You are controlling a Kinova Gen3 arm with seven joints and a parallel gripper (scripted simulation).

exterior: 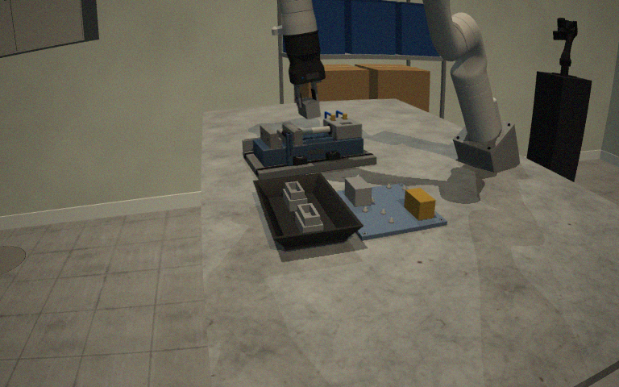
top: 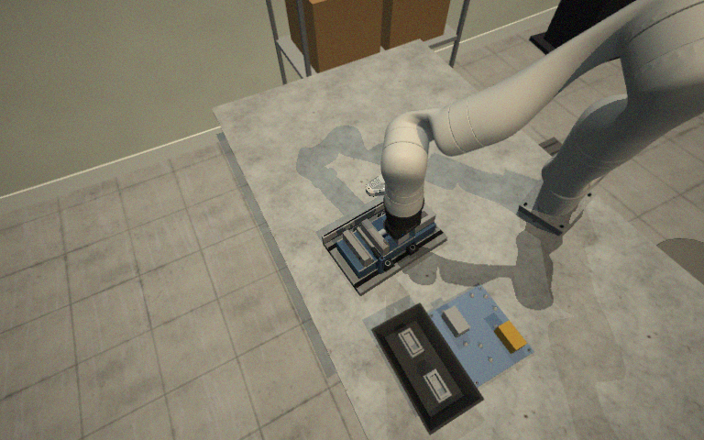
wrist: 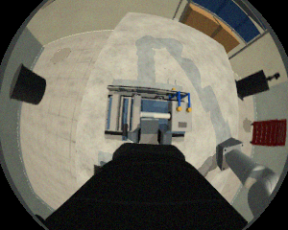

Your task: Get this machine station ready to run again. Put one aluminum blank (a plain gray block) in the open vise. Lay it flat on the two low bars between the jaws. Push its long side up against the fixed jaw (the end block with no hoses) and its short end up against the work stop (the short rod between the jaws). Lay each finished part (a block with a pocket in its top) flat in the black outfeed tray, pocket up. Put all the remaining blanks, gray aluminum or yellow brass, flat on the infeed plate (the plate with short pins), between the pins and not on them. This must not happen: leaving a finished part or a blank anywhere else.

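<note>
Now: the fixed jaw 90 mm ahead of my hand, 30 mm to the right of it and 100 mm below it. Round my hand: gray blank 70 mm behind, 220 mm to the left, 150 mm below; then vise 10 mm behind, 50 mm to the right, 130 mm below; then infeed plate 110 mm behind, 260 mm to the left, 170 mm below.
</note>
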